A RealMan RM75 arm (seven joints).
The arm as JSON. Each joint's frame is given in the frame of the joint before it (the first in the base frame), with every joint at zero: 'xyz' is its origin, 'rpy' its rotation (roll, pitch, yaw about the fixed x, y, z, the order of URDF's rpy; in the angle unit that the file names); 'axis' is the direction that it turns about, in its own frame. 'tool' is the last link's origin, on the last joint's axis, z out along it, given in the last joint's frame.
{
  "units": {
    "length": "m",
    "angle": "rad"
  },
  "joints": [
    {
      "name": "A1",
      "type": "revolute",
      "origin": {
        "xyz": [
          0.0,
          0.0,
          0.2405
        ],
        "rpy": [
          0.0,
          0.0,
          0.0
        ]
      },
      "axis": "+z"
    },
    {
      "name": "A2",
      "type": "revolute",
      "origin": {
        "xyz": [
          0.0,
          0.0,
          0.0
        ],
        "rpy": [
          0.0,
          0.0,
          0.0
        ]
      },
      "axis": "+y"
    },
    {
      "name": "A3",
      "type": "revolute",
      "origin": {
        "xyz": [
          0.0,
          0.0,
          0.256
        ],
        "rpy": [
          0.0,
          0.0,
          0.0
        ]
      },
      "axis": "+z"
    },
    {
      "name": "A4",
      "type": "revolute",
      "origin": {
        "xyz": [
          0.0,
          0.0,
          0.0
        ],
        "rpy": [
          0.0,
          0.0,
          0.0
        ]
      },
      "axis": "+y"
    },
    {
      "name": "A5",
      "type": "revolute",
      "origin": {
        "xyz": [
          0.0,
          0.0,
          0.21
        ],
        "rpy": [
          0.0,
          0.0,
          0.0
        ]
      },
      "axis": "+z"
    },
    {
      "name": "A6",
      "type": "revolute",
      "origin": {
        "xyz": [
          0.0,
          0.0,
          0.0
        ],
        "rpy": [
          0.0,
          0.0,
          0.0
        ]
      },
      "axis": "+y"
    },
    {
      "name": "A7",
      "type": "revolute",
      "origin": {
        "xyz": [
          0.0,
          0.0,
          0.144
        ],
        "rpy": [
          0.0,
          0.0,
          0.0
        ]
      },
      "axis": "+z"
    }
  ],
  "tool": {
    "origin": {
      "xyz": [
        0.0,
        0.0,
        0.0
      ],
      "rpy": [
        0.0,
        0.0,
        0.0
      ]
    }
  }
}
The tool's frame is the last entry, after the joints.
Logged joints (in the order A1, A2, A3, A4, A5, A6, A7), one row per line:
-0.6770 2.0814 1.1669 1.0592 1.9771 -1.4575 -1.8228
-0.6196 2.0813 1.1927 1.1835 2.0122 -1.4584 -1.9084
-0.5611 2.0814 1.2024 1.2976 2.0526 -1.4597 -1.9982
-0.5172 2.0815 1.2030 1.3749 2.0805 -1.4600 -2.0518
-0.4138 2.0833 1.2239 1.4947 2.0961 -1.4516 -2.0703
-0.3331 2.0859 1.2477 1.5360 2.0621 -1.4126 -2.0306
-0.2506 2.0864 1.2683 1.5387 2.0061 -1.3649 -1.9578
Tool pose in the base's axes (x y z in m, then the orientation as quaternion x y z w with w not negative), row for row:
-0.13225 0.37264 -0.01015 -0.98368 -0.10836 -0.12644 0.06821
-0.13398 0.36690 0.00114 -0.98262 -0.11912 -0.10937 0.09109
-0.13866 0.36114 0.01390 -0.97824 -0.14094 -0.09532 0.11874
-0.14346 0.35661 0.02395 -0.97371 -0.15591 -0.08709 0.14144
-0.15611 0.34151 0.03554 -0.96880 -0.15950 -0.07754 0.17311
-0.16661 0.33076 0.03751 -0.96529 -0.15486 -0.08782 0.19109
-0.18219 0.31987 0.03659 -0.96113 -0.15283 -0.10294 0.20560
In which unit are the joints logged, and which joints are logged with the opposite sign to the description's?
The joints are logged in radians. Opposite sign: A2, A6.
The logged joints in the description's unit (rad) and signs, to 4 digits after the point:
-0.6770 -2.0814 1.1669 1.0592 1.9771 1.4575 -1.8228
-0.6196 -2.0813 1.1927 1.1835 2.0122 1.4584 -1.9084
-0.5611 -2.0814 1.2024 1.2976 2.0526 1.4597 -1.9982
-0.5172 -2.0815 1.2030 1.3749 2.0805 1.4600 -2.0518
-0.4138 -2.0833 1.2239 1.4947 2.0961 1.4516 -2.0703
-0.3331 -2.0859 1.2477 1.5360 2.0621 1.4126 -2.0306
-0.2506 -2.0864 1.2683 1.5387 2.0061 1.3649 -1.9578

